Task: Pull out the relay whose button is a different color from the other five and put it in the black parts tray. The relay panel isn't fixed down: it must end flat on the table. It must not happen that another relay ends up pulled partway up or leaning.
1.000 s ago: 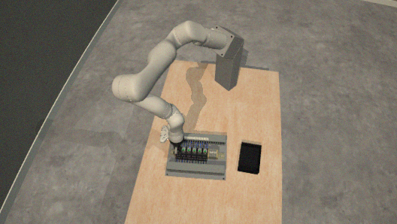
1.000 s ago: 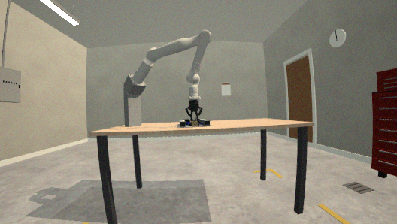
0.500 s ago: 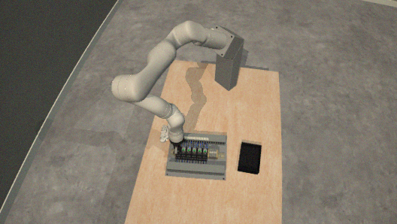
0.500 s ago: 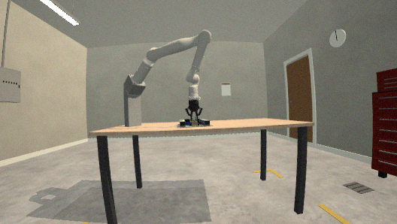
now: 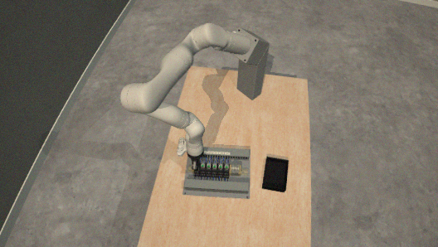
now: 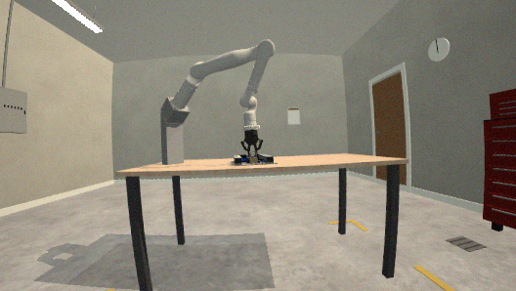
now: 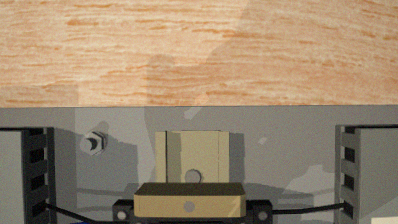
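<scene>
Now: the relay 10 mm below my hand. Also, from my hand: grey relay panel 100 mm to the left, 30 mm below, 30 mm ahead; black parts tray 360 mm to the left, 130 mm ahead, 40 mm below.
</scene>
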